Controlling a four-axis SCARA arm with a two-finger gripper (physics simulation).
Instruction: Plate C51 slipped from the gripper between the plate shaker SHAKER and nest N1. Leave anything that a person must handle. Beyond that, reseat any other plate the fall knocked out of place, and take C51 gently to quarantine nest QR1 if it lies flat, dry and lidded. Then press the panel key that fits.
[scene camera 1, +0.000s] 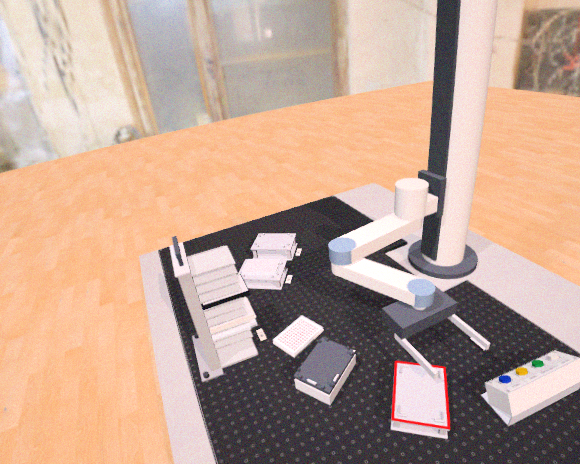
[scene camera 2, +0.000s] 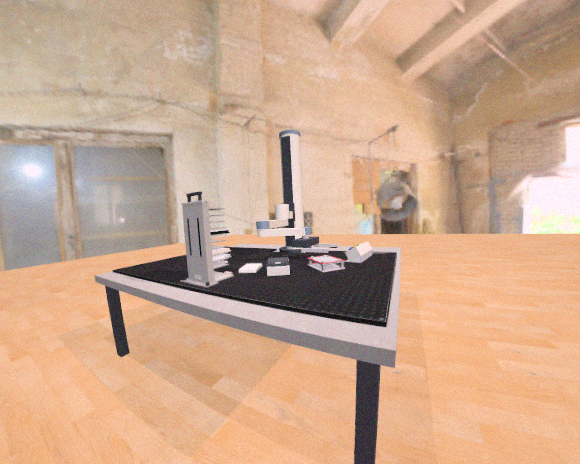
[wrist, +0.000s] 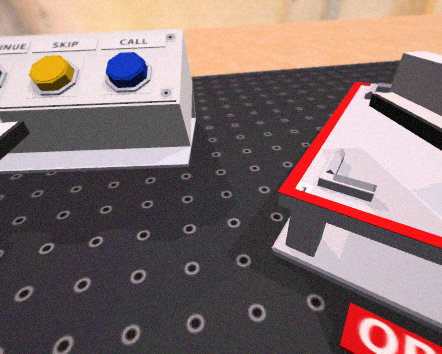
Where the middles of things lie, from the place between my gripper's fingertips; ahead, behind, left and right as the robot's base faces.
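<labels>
From the blue CALL button (wrist: 125, 70), my gripper is now 8 cm to the right and 4 cm past it, and 1 cm above it. The red QR1 label (wrist: 360, 324) is 8 cm to the right of my hand and 6 cm ahead of it, and 7 cm below it. As for the plate shaker (scene camera 1: 322, 374), I find it 27 cm ahead of my hand, 18 cm to the right of it and 4 cm below it.
</labels>
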